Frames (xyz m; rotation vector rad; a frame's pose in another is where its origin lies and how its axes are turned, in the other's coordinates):
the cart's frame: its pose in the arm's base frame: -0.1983 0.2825 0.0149 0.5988 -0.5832 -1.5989
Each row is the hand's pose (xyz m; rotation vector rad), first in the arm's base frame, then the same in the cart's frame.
Working: the arm's base frame: its pose in the cart's frame: 0.2626 0.1637 -0.1536 -0.5988 0.5832 1.5989

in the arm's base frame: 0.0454 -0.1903 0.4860 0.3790 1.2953 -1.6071
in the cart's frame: 0.4243 0.5447 0.1676 -1.2890 0.8863 -0.5495
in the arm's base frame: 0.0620 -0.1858 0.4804 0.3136 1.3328 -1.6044
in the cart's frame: 0.4185 0.5526 0.1524 -1.3536 0.8677 -0.5494
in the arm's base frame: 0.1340 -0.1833 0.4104 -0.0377 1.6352 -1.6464
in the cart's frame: 0.4125 0.5576 0.0522 -1.7350 0.7680 -0.6925
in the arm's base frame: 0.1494 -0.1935 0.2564 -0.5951 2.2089 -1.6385
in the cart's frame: 0.4285 0.4659 -0.0718 -2.3310 0.6176 -1.0660
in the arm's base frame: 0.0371 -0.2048 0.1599 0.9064 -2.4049 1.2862
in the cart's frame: 0.4551 0.3198 -0.0671 2.5581 -0.4447 1.5214
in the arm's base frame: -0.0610 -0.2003 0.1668 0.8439 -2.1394 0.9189
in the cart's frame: 0.4597 0.2524 0.0045 2.1009 -0.2945 1.5669
